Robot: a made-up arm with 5 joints.
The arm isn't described. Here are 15 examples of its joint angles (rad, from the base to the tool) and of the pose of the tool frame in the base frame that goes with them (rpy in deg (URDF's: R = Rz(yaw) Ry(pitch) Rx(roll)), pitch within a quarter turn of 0, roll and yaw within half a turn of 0; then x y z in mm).
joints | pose
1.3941 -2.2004 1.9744 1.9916 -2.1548 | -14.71 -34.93 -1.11 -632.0 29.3 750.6
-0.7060 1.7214 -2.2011 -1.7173 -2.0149 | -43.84 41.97 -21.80 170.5 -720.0 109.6
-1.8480 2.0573 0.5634 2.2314 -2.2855 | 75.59 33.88 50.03 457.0 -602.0 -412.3
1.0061 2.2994 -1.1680 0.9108 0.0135 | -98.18 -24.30 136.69 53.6 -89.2 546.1
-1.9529 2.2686 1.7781 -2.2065 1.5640 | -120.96 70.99 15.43 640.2 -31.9 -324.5
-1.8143 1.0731 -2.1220 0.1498 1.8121 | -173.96 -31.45 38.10 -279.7 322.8 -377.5
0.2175 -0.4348 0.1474 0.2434 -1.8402 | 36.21 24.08 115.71 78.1 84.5 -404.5
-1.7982 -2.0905 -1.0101 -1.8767 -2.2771 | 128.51 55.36 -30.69 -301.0 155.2 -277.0
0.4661 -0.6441 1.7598 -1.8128 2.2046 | -14.37 -40.45 -131.00 -663.5 -150.1 -22.2
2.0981 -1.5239 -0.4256 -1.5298 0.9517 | 35.83 -2.60 -136.69 -530.7 359.3 -170.2
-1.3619 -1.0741 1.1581 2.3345 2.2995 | 133.45 -51.39 -150.44 -742.5 -191.6 -414.9
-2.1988 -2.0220 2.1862 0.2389 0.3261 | -59.23 -48.61 109.78 -383.2 -229.8 -360.1
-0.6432 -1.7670 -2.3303 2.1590 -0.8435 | 104.91 5.75 90.27 -190.3 -458.1 -433.6
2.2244 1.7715 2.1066 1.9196 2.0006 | -55.79 17.11 -36.10 477.8 289.0 686.9
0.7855 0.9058 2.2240 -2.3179 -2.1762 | -9.09 59.53 144.32 519.6 -128.1 282.0
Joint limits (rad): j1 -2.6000..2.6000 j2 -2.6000..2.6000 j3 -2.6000..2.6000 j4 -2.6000..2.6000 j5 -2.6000..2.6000
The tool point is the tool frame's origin. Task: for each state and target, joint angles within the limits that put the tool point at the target. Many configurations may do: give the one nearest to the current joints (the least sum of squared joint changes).
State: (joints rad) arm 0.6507 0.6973 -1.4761 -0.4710 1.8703
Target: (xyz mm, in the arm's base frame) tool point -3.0 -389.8 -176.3
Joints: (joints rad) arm 0.1099 1.4886 -1.8156 -0.5907 1.4612
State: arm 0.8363 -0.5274 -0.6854 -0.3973 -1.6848
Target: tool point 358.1 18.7 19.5
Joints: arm 0.8128 0.2307 -0.2932 -0.3239 -1.6232
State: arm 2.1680 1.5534 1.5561 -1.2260 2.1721
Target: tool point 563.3 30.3 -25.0
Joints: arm 2.0848 1.9488 1.3820 -1.5328 2.4011
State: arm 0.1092 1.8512 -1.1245 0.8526 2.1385
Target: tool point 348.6 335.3 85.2
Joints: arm 0.0047 2.0606 -0.6196 1.0600 2.3585
